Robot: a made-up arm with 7 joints. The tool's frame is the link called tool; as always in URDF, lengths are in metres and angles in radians. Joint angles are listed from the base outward.
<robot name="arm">
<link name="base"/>
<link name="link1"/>
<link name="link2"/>
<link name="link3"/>
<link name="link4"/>
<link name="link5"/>
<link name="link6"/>
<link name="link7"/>
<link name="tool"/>
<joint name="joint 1" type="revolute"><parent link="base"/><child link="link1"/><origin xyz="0.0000 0.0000 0.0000" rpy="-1.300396 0.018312 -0.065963"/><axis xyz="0 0 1"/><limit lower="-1.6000" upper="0.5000"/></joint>
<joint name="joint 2" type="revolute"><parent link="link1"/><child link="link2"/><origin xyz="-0.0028 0.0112 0.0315" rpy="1.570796 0.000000 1.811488"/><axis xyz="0 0 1"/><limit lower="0.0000" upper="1.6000"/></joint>
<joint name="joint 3" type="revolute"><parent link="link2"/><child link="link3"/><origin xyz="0.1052 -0.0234 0.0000" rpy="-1.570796 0.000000 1.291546"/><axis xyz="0 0 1"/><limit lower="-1.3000" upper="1.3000"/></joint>
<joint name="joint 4" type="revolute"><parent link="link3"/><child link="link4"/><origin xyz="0.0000 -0.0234 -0.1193" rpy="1.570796 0.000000 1.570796"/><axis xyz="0 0 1"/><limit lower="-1.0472" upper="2.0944"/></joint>
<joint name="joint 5" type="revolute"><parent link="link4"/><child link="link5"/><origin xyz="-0.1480 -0.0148 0.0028" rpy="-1.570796 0.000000 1.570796"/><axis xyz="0 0 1"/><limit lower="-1.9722" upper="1.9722"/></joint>
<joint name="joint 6" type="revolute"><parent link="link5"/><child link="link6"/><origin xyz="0.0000 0.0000 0.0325" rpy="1.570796 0.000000 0.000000"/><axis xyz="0 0 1"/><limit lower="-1.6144" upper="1.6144"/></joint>
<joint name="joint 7" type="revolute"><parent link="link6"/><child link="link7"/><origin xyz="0.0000 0.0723 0.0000" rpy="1.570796 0.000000 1.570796"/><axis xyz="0 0 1"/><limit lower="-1.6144" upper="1.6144"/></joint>
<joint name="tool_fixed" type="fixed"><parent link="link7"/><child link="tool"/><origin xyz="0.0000 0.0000 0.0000" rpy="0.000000 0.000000 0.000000"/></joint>
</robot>
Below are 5 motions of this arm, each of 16 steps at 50 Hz.
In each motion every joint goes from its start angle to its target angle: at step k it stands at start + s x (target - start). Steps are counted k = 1, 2, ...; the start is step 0. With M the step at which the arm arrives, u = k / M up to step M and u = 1 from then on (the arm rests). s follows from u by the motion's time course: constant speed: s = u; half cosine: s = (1 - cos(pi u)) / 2; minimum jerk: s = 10 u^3 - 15 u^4 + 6 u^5.
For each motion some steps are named. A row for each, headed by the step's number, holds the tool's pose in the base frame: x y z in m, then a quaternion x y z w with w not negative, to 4 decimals.
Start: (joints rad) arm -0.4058 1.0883 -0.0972 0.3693 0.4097 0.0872 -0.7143
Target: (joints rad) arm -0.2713 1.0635 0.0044 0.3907 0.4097 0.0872 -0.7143
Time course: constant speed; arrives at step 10
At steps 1, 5, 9, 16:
1: 0.3036 0.2958 -0.1376 0.5827 0.3647 -0.2030 0.6973
5: 0.2915 0.3056 -0.1468 0.5691 0.3826 -0.1973 0.7006
9: 0.2784 0.3154 -0.1554 0.5554 0.4007 -0.1908 0.7032
16: 0.2751 0.3178 -0.1575 0.5520 0.4053 -0.1891 0.7037

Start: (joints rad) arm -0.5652 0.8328 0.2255 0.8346 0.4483 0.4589 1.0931
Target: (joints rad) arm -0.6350 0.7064 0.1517 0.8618 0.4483 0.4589 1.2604
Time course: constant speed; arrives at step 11
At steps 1, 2, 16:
1: 0.2764 0.3550 -0.2028 0.5843 0.1134 0.6412 0.4843
2: 0.2791 0.3508 -0.2062 0.5838 0.1103 0.6418 0.4848
16: 0.3029 0.3097 -0.2339 0.5788 0.0797 0.6473 0.4895

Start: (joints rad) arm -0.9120 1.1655 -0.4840 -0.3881 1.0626 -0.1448 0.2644
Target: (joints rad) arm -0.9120 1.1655 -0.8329 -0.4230 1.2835 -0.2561 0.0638
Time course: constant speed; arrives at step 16
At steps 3, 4, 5, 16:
3: 0.3001 0.0382 -0.0153 0.7790 -0.5312 -0.0844 0.3222
4: 0.2992 0.0362 -0.0211 0.7830 -0.5274 -0.0983 0.3150
5: 0.2981 0.0343 -0.0269 0.7866 -0.5235 -0.1121 0.3076
16: 0.2786 0.0183 -0.0899 0.8112 -0.4807 -0.2556 0.2135

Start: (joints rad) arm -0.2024 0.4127 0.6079 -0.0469 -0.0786 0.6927 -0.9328
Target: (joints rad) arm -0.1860 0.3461 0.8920 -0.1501 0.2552 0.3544 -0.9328
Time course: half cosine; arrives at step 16
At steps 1, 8, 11, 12, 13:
1: 0.2197 0.2739 -0.2069 -0.0490 0.2585 -0.1469 0.9535
8: 0.1989 0.2970 -0.1801 0.0571 0.2122 -0.0704 0.9730
11: 0.1841 0.3074 -0.1656 0.1184 0.1946 -0.0267 0.9734
12: 0.1798 0.3098 -0.1618 0.1352 0.1909 -0.0149 0.9721
13: 0.1761 0.3117 -0.1587 0.1489 0.1883 -0.0053 0.9707

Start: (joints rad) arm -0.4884 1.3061 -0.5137 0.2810 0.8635 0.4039 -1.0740
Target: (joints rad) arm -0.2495 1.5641 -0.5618 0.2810 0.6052 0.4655 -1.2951
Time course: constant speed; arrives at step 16
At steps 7, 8, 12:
7: 0.2780 0.3167 -0.1261 0.6210 0.6854 -0.1948 0.3266
8: 0.2741 0.3208 -0.1256 0.6106 0.6966 -0.1966 0.3214
12: 0.2588 0.3364 -0.1223 0.5679 0.7394 -0.2022 0.2998

